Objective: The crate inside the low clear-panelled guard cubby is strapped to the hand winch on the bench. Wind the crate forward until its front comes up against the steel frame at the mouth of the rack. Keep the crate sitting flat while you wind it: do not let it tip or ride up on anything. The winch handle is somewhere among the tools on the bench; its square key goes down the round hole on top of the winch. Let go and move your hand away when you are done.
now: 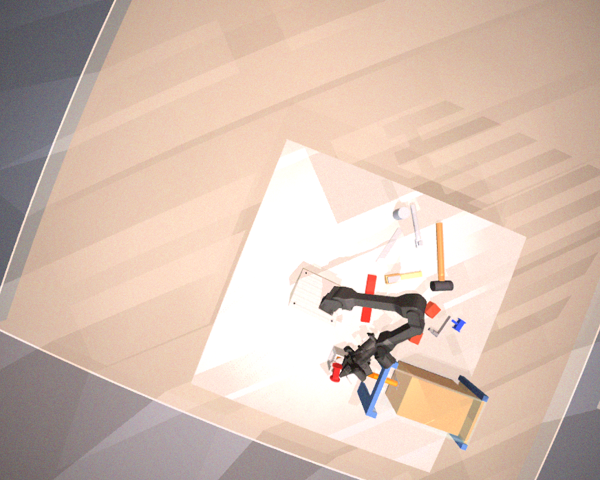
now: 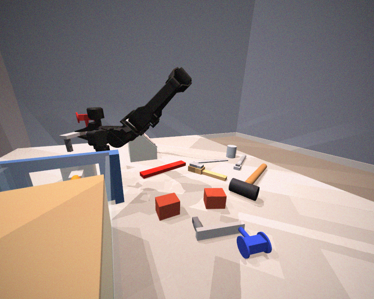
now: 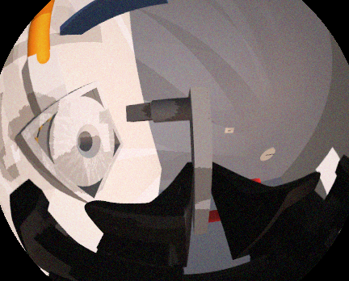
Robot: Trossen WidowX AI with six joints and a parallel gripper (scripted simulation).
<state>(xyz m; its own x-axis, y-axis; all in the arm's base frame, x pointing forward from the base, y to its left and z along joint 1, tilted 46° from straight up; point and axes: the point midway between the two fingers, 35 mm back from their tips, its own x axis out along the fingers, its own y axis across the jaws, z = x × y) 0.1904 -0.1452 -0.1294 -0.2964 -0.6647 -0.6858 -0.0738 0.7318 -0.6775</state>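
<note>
The red knob is 4 cm behind my gripper tip, 3 cm to the left of it and 4 cm above it. From my gripper tip the other things lie so: winch: 2 cm ahead, 1 cm to the right, 15 cm below; then blue steel frame: 19 cm ahead, 2 cm to the left, 8 cm below; then winch handle: 1 cm behind, 1 cm to the left, 1 cm above.
</note>
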